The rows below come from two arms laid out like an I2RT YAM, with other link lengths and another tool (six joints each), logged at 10 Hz.
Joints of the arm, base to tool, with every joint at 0 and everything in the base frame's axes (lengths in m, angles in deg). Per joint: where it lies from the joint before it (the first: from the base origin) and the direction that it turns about. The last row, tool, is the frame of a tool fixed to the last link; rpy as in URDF.
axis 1: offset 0 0 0.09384 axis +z
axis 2: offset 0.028 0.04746 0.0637 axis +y
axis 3: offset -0.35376 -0.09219 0 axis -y
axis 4: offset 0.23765 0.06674 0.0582 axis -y
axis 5: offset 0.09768 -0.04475 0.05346 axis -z
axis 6: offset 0.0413 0 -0.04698 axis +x
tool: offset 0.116 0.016 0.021 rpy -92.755 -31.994 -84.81
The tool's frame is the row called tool.
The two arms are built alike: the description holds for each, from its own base.
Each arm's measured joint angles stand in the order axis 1, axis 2, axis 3, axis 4, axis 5, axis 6.
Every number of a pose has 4 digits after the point.
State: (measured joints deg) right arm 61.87 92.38 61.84 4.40 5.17 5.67; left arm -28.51 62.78 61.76 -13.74 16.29 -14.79
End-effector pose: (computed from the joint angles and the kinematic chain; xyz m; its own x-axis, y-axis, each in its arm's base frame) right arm 0.2652 0.4469 0.3538 0.8807 -0.2533 0.4002 0.1880 -0.5887 -0.7862; left arm 0.2911 -0.2115 0.4832 -0.2593 -0.6279 0.7338 -0.6615 -0.4381 -0.6087
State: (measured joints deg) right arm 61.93 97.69 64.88 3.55 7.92 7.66; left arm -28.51 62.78 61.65 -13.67 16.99 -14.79
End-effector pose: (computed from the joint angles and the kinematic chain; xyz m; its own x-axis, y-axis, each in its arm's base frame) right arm 0.2836 0.4649 0.3292 0.8774 -0.2879 0.3839 0.1288 -0.6293 -0.7664; left arm 0.2900 -0.2130 0.4826 -0.2652 -0.6231 0.7359 -0.6679 -0.4317 -0.6062
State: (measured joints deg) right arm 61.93 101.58 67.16 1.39 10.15 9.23; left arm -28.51 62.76 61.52 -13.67 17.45 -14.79
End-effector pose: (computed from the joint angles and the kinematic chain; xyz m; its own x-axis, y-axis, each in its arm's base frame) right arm 0.2962 0.4741 0.3039 0.8752 -0.3094 0.3720 0.0742 -0.6738 -0.7352; left arm 0.2891 -0.2140 0.4817 -0.2680 -0.6203 0.7371 -0.6728 -0.4271 -0.6041
